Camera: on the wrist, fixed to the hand. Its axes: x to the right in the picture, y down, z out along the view.
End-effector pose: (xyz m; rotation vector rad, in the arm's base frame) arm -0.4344 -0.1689 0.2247 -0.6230 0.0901 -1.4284
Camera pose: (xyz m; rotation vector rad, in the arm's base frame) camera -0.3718 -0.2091 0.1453 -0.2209 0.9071 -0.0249
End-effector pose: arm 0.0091 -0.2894 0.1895 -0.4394 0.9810 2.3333
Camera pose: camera -0.0614 -0.3723 0.1906 0.1806 -0.8041 -1.9357
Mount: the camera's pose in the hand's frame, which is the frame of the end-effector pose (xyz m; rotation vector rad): 0.0241 0.0912 -0.0543 -0.2369 0.4679 1.5316
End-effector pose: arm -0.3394 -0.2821 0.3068 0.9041 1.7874 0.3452
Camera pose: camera -0.3542 -0.1936 0.3684 1.9757 1.0114 1.7790
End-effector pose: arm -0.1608 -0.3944 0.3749 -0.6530 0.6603 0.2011
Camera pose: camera -0.2033 -0.3573 0.2818 -0.2813 1.5110 1.5935
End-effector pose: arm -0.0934 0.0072 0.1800 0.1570 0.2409 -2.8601
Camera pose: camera -0.0871 -0.0759 0.1100 0.6247 0.3327 -1.2409
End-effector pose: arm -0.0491 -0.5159 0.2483 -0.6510 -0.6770 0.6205
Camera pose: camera -0.0221 -0.4592 0.1594 -1.4657 0.3408 1.7162
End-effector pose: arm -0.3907 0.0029 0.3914 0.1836 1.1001 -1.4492
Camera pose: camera -0.3459 0.0422 0.3003 0.9753 1.0201 0.1132
